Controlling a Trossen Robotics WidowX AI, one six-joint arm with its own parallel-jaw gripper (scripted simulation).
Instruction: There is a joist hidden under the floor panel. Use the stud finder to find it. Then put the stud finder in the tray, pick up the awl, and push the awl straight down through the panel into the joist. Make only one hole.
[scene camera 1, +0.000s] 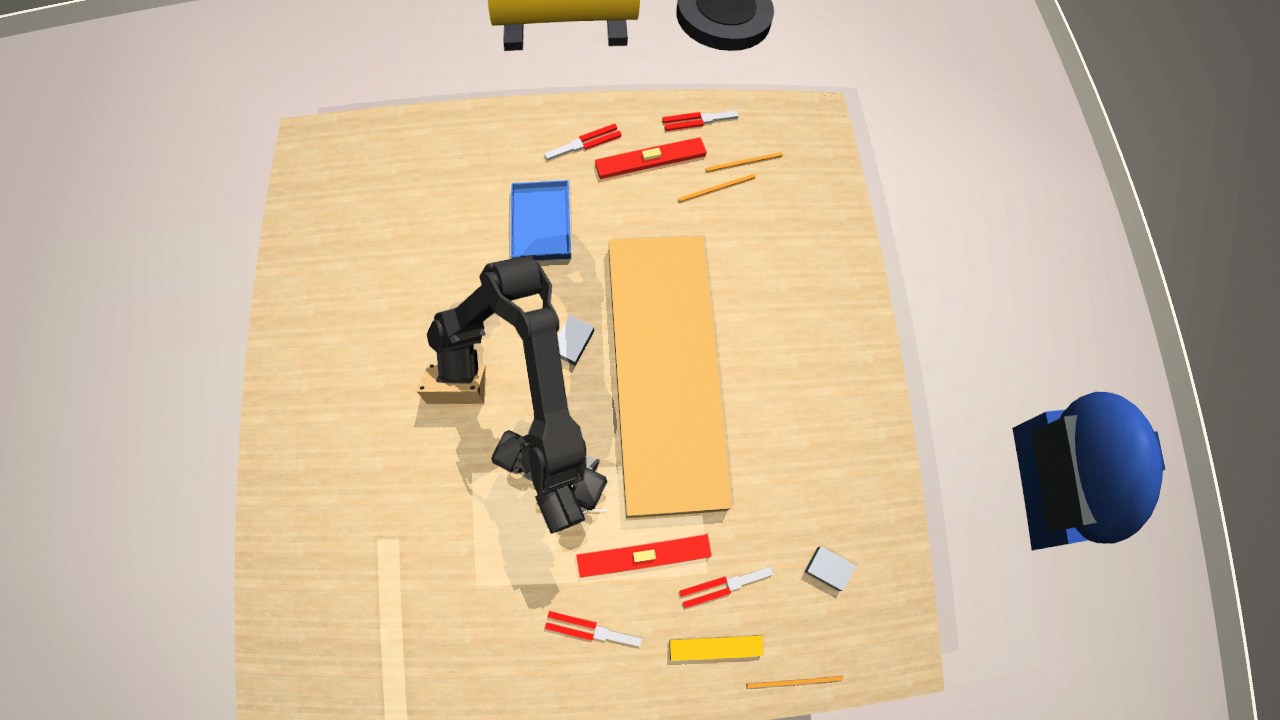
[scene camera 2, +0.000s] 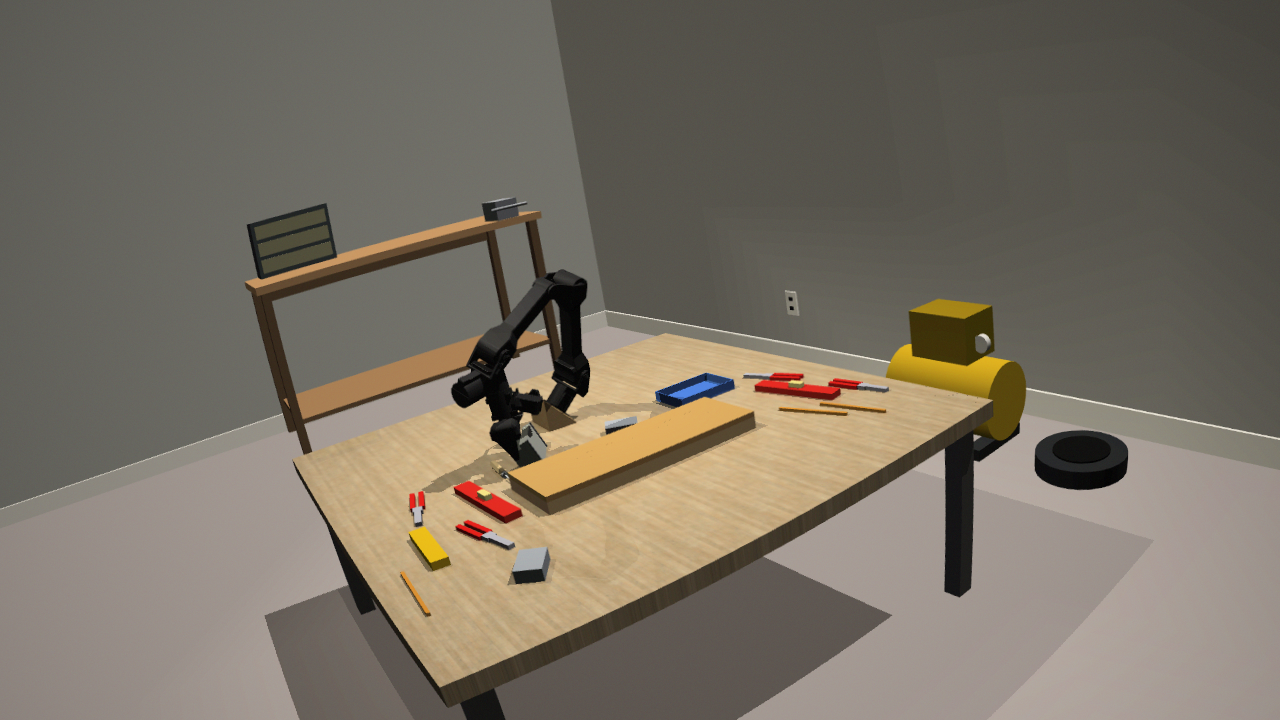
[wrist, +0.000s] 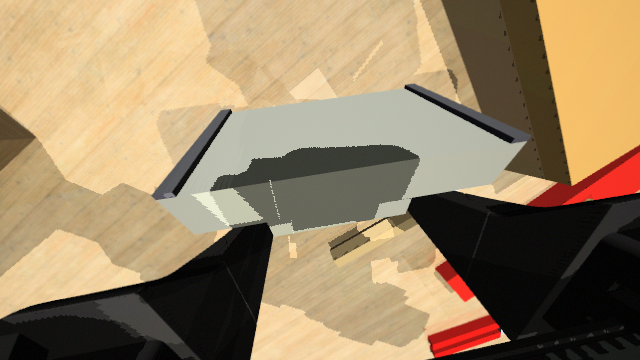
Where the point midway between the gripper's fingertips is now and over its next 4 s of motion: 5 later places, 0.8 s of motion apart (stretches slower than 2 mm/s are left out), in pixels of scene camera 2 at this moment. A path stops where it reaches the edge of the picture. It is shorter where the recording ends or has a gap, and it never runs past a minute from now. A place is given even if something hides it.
My gripper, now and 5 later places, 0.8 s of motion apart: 518, 453; 517, 443; 514, 430; 513, 431; 513, 432; 512, 432
